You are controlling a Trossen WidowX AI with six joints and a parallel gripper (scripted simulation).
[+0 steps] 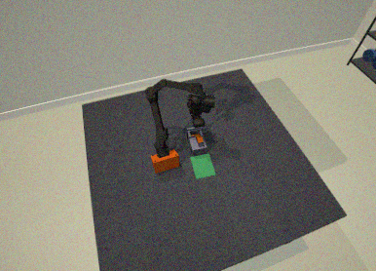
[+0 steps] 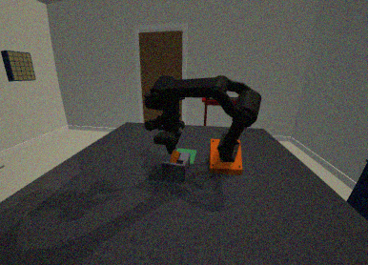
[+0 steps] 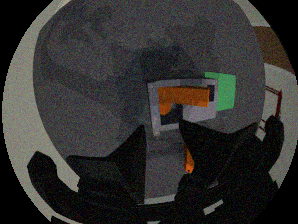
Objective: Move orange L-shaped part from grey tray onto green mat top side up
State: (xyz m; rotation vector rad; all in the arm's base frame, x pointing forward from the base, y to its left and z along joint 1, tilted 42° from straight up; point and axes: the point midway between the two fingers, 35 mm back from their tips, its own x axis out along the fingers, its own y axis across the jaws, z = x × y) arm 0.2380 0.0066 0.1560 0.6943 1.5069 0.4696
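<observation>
Now: gripper tip 1 cm past the orange L-shaped part, 4 cm to the left of it and 10 cm above it. Also, from my gripper tip: grey tray: 1 cm behind, 7 cm to the right, 15 cm below; green mat: 3 cm behind, 22 cm to the right, 16 cm below.
</observation>
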